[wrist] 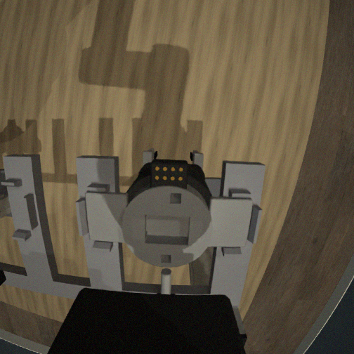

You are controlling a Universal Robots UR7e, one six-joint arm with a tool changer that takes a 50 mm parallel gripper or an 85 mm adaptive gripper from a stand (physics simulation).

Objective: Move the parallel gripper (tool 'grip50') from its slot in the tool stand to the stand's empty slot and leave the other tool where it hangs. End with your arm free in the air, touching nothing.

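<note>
The parallel gripper hangs in the rightmost stand slot in view, off the arm. Its round grey coupling plate faces up, and its two side ears rest on the slot's arms, between small pegs. Its two fingertips stand apart at the far side, with nothing seen between them. The arm's black wrist end is at the bottom of the view, apart from the plate in the picture; a short light pin shows between them. The tool stand is grey. The other tool cannot be made out.
Left of the gripper's slot, another stand arm with pegs bears no ear; the rest of that slot is cut off. A grey part shows at the left edge, unclear. The wooden table top has a darker border at the right. Shadows of arm and stand cross it.
</note>
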